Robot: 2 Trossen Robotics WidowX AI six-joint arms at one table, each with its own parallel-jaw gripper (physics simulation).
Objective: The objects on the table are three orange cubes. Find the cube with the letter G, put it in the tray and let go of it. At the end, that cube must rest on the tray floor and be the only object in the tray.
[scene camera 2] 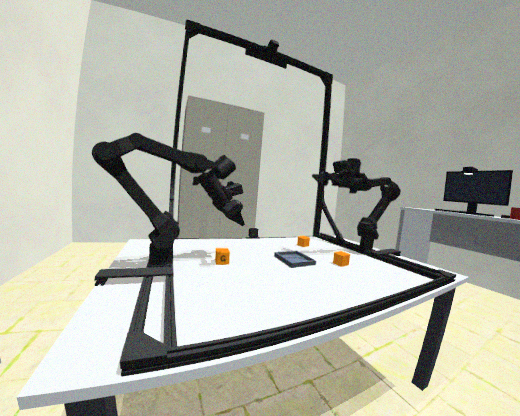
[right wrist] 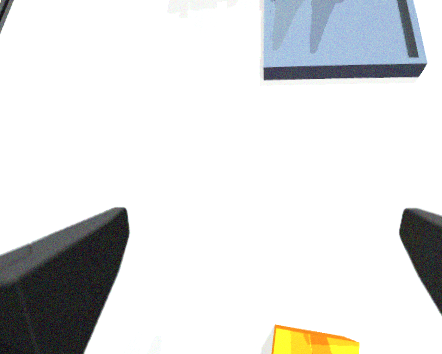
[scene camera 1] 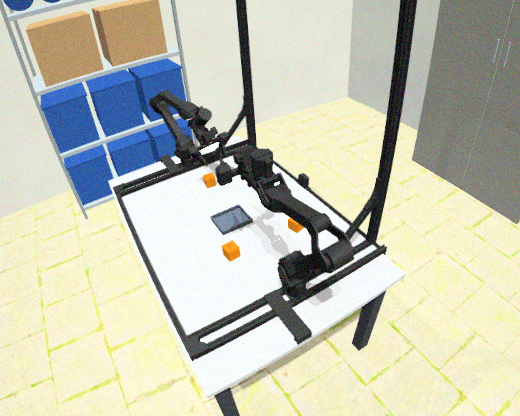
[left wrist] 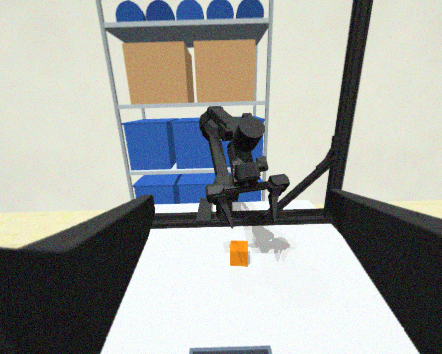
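Note:
The orange cube with the letter G stands on the table; its letter shows in scene camera 2. The second cube and the third cube show no readable letter. The shallow dark tray is empty where its floor shows. My right gripper is open and tilted, above the table; the G cube lies at its wrist view's bottom edge. My left gripper is open, level and high above the table.
A black frame borders the white table, and upright posts rise from its far side. In scene camera 1 the left arm reaches across the right part of the table, partly over the third cube.

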